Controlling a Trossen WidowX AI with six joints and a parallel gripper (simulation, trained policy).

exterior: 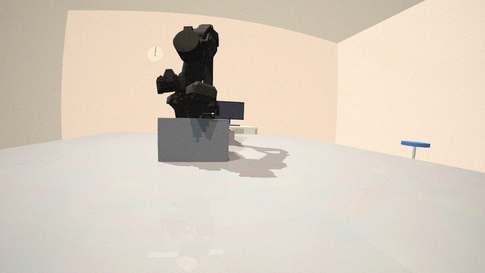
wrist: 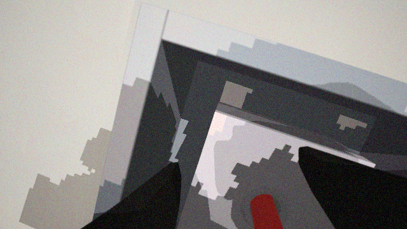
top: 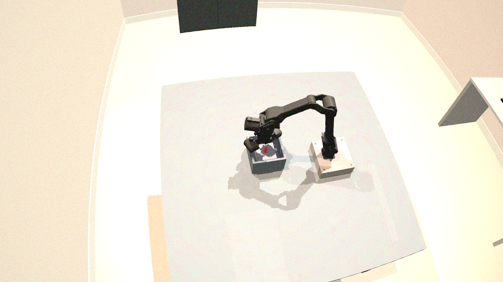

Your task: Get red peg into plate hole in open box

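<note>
The red peg is 3 cm behind my gripper tip, 2 cm to the left of it and 2 cm below it. Round my gripper tip: plate: 3 cm behind, 2 cm to the left, 2 cm below; then grey box: 4 cm below, 3 cm behind, 2 cm to the left.
</note>
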